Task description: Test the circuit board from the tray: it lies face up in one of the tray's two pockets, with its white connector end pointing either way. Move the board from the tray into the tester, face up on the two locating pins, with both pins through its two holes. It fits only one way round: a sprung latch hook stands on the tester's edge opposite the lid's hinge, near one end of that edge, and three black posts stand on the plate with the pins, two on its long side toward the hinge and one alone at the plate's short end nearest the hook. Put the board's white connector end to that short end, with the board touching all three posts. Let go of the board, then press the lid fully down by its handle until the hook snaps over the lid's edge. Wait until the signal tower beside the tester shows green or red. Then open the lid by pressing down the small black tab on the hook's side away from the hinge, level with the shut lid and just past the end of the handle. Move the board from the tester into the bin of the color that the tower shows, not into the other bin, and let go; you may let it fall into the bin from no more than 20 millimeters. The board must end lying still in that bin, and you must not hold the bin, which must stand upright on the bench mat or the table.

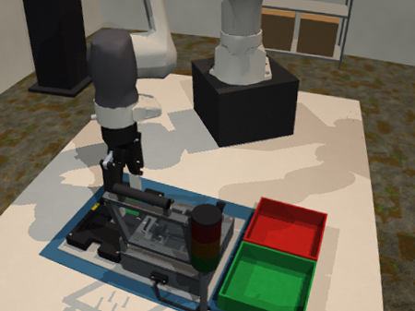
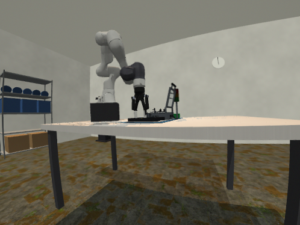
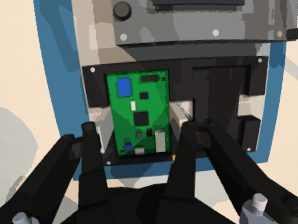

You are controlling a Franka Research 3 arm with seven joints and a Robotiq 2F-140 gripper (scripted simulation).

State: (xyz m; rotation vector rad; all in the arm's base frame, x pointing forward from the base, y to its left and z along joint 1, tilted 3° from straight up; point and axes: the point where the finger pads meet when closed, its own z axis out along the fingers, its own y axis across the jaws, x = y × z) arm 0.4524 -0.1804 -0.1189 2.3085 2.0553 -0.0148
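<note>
The green circuit board lies 20 mm below my hand. From my hand the other things lie so: red bin 370 mm to the left, 30 mm below; tester plate 170 mm to the left, 90 mm ahead, 30 mm above; clear lid 200 mm ahead, 150 mm to the left, 140 mm above.
</note>
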